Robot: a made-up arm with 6 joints.
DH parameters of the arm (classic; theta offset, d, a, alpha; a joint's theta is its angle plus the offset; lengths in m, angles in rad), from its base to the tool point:
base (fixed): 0 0.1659 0 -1.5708
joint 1: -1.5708 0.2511 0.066 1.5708
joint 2: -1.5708 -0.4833 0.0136 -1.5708
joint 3: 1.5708 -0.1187 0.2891 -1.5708
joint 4: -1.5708 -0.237 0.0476 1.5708
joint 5: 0 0.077 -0.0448 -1.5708
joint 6: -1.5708 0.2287 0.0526 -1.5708
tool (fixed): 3.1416 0.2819 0 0
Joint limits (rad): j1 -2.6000..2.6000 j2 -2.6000..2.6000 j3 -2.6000..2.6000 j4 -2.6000..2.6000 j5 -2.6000..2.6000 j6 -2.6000..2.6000
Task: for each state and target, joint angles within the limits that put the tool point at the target. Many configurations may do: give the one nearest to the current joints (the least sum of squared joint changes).
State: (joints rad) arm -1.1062 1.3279 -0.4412 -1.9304 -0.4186 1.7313
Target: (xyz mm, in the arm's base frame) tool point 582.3 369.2 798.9
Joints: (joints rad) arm -0.5916 1.7572 -0.3114 -1.7653 0.1053 2.1434
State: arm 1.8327 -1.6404 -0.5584 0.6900 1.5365 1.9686
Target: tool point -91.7 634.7 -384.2
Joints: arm 1.2574 -1.5672 -0.6685 1.1674 1.3457 1.7719
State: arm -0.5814 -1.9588 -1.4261 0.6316 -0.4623 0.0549
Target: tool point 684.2 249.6 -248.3
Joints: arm -0.1765 -1.8423 -1.0718 0.9414 -0.5359 0.1934
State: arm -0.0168 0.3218 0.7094 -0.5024 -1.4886 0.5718
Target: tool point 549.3 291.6 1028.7
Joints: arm -0.7568 0.4291 0.8951 -0.2242 -1.4788 0.7457
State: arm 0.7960 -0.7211 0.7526 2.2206 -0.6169 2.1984
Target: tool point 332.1 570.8 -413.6
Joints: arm 0.8984 -0.6351 0.6530 2.1846 -0.6793 2.0942
